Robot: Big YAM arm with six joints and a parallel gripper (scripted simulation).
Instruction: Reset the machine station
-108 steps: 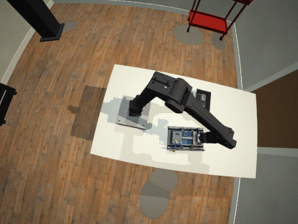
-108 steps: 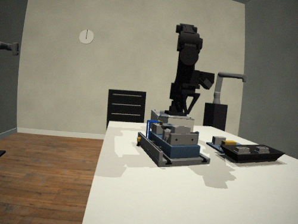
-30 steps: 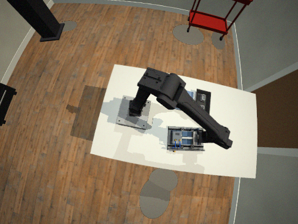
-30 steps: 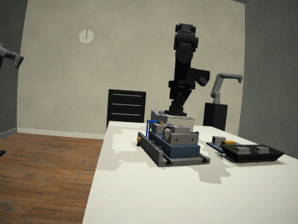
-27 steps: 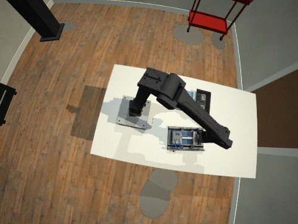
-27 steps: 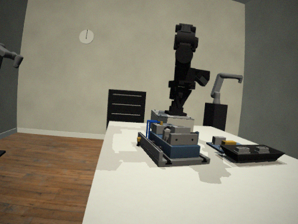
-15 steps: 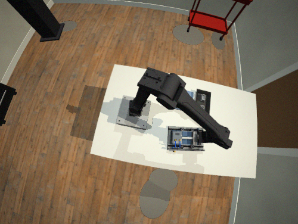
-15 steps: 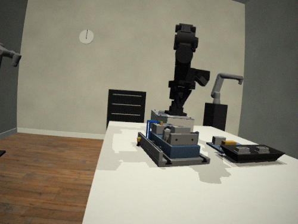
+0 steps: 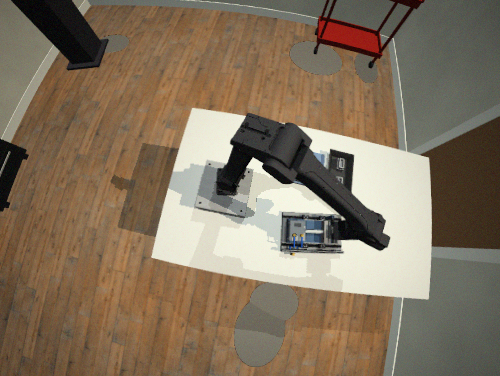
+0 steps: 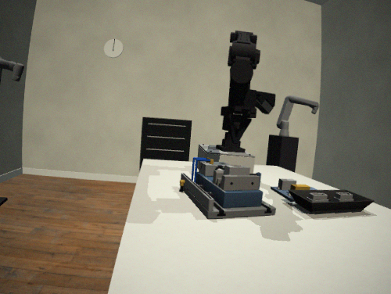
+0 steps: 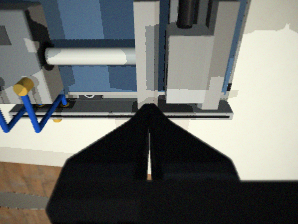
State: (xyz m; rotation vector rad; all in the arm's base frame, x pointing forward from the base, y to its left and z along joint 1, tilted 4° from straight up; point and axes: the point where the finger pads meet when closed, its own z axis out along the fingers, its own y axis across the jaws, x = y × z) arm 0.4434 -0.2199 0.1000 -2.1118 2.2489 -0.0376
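My hand is 3 cm short of the dark rod, 4 cm to the right of it and 9 cm above it. Also, from my hand: yellow brass blank 1 cm behind, 28 cm to the left, 16 cm below; light cylinder 6 cm behind, 10 cm below; vise 4 cm behind, 14 cm below.
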